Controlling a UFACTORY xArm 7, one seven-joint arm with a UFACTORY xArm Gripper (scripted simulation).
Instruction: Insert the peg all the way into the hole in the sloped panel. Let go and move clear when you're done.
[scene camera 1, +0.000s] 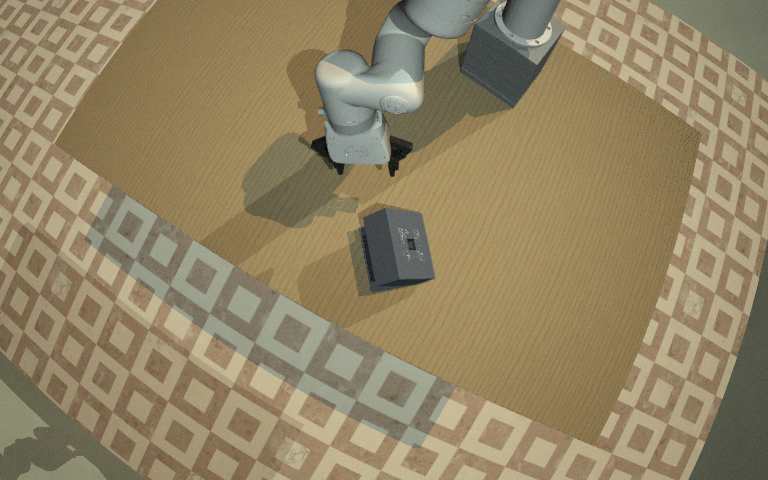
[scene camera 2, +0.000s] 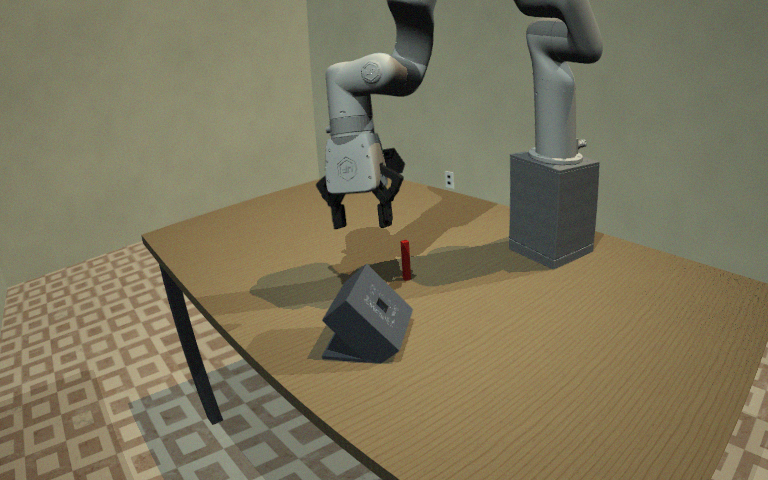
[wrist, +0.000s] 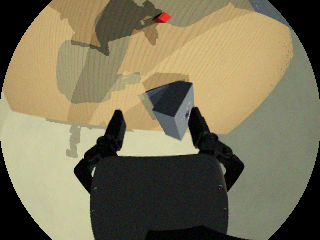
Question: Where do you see my gripper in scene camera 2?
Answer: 362, 227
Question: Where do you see my gripper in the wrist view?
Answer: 156, 116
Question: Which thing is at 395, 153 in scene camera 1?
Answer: My gripper.
